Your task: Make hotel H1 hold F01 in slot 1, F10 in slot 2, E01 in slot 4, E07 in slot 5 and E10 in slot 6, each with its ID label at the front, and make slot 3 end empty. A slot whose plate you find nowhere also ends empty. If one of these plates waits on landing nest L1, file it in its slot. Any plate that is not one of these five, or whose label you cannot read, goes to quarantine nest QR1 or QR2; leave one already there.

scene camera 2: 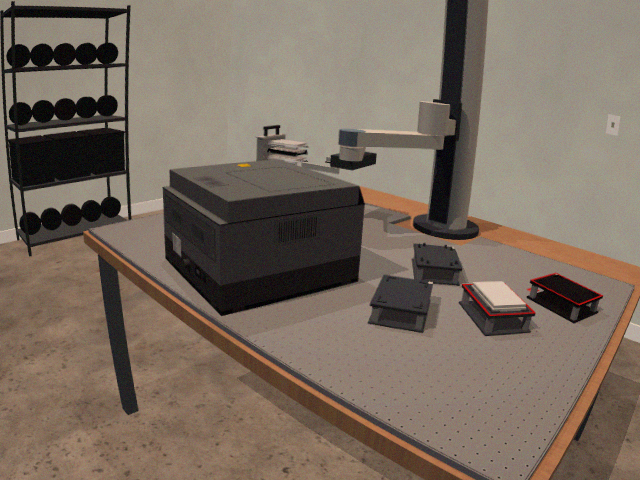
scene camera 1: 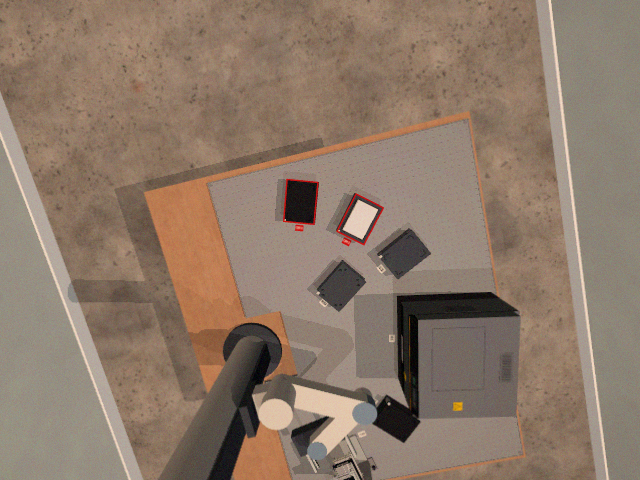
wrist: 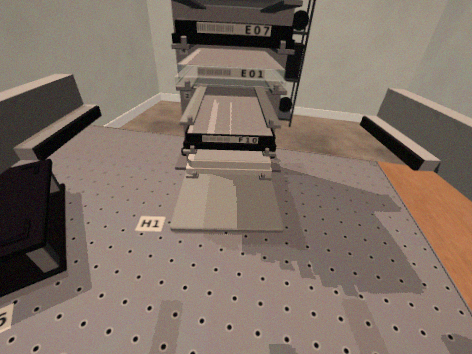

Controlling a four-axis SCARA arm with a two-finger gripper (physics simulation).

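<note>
Hotel H1 (wrist: 227,200) (scene camera 2: 262,149) stands ahead of my gripper in the wrist view. Plate E07 (wrist: 235,32) is in slot 5. Clear plate E01 (wrist: 230,75) is below it in slot 4. Slot 3 is empty. Plate F10 (wrist: 230,140) is in slot 2. A pale plate (wrist: 227,162) sits lowest, in slot 1, with no readable label. Slot 6 is mostly cut off by the view's top. These labels face me. My gripper (wrist: 234,99) is open and empty, its fingers wide apart, back from the hotel. A white plate (scene camera 1: 360,219) (scene camera 2: 498,294) rests on one red-rimmed nest (scene camera 1: 379,208) (scene camera 2: 527,313); its label is unreadable.
Another red-rimmed nest (scene camera 1: 300,201) (scene camera 2: 566,289) is empty. Two dark nests (scene camera 1: 403,253) (scene camera 1: 341,285) are bare. A third dark nest (scene camera 1: 396,418) (wrist: 25,210) stands beside the hotel. A large grey instrument (scene camera 1: 457,361) (scene camera 2: 263,232) stands near it.
</note>
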